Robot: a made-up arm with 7 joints.
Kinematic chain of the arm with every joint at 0, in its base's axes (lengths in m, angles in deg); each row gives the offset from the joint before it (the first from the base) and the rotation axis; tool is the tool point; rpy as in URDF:
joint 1: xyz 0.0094 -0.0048 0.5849 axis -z
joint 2: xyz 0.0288 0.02 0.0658 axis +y
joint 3: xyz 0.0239 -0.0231 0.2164 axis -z
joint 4: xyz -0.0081 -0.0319 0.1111 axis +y
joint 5: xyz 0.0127 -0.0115 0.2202 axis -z
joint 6: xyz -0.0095 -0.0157 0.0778 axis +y
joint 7: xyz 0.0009 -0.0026 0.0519 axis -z
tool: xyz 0.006 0.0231 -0.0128 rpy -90 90 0
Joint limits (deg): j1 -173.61..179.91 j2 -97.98..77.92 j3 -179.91..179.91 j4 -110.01..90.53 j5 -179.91..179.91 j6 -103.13..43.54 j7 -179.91..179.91
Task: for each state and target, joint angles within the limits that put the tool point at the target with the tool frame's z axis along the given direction. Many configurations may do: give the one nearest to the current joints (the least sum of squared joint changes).
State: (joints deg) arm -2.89 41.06 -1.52 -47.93 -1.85 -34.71 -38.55
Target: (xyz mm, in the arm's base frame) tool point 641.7 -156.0 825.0 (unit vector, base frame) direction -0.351 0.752 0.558
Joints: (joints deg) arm 6.01 77.92 -27.87 -10.78 -4.43 -50.47 -19.18
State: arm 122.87 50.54 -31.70 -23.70 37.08 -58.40 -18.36
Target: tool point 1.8 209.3 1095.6 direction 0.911 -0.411 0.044
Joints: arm 116.53 8.75 -12.59 -71.00 10.84 -57.99 -10.30
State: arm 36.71 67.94 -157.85 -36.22 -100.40 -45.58 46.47
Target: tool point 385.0 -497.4 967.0 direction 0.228 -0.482 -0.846
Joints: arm 55.89 51.22 -169.16 -16.98 -116.66 -26.84 22.71
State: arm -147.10 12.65 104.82 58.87 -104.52 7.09 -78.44
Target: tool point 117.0 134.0 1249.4 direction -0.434 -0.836 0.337
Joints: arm -117.70 16.20 112.89 36.58 -88.13 -9.27 -62.89
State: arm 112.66 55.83 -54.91 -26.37 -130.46 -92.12 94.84
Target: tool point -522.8 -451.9 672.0 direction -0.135 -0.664 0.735
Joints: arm 144.11 77.92 -51.12 9.91 -127.95 -42.28 111.23
